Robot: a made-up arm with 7 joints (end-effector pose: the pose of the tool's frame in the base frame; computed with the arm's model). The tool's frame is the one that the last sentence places.
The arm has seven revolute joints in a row. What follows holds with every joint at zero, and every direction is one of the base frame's. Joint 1 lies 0.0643 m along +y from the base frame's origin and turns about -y. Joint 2 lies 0.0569 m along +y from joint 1 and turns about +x. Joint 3 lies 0.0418 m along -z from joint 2 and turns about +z. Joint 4 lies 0.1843 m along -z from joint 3 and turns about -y. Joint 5 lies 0.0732 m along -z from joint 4 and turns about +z. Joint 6 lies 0.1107 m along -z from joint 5 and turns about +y. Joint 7 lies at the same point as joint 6 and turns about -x. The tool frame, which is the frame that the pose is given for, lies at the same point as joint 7; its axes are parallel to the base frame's.
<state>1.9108 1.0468 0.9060 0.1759 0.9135 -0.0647 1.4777</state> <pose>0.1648 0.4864 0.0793 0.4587 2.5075 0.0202</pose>
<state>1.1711 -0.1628 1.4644 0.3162 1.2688 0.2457 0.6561</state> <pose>0.3753 0.1123 -0.1519 1.9554 1.1730 -1.9592</pose>
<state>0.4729 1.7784 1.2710 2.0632 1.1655 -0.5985 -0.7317</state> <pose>-0.0395 0.2255 0.1822 0.0242 2.2588 0.1295</pose>
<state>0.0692 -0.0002 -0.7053 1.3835 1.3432 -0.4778 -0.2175</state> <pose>0.1552 0.0040 -0.2502 -0.9381 -1.0755 0.9064</pose>
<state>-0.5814 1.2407 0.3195 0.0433 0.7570 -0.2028 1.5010</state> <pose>-0.0653 0.5097 -0.1132 -0.1262 -0.5179 0.0284</pose>
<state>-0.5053 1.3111 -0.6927 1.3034 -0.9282 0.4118 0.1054</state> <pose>0.0323 0.3576 -0.2236 0.8247 0.2602 -2.0934</pose>
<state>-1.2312 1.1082 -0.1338 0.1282 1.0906 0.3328 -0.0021</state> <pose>-0.1668 0.4854 -0.0836 1.2025 0.7465 0.3014</pose>
